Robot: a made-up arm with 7 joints.
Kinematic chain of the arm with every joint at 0, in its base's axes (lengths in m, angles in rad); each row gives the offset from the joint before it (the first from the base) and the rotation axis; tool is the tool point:
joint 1: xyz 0 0.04 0 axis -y
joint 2: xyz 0 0.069 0 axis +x
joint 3: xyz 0 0 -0.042 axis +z
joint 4: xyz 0 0 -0.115 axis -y
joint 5: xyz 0 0 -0.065 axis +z
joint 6: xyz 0 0 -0.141 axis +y
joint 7: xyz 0 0 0 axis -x
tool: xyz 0 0 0
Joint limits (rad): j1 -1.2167..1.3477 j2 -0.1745..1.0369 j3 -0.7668..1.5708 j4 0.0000..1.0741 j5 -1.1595..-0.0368 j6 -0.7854..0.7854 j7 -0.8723..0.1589
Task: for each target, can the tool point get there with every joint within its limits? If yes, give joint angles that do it. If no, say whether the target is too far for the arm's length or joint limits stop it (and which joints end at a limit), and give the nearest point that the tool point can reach.
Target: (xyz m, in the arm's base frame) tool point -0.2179 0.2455 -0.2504
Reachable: yes | joints -0.8993 0.4285 -0.1877 0.3037 -0.1605 -0.2616 -0.7277
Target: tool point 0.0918 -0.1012 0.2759
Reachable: no: joint limits stop it (at a limit: joint 1, joint 2, joint 4) | nearest point 0.2604 -0.0374 0.0932 | short by 0.257 m
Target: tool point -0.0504 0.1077 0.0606
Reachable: no: joint limits stop it (at a limit: joint 1, joint 2, joint 3, joint 4) | nearest point -0.2652 0.2431 -0.0980 | short by 0.299 m
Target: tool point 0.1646 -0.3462 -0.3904
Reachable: no: too far | nearest point 0.1105 -0.0515 -0.2621 | short by 0.326 m
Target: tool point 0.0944 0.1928 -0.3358
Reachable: yes | joints 0.1090 0.1653 0.4265 0.3107 -1.0061 0.3339 -0.5773
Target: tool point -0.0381 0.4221 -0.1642
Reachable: yes | joints -0.3432 0.8542 1.3318 0.4079 -1.0512 0.6145 -0.6751
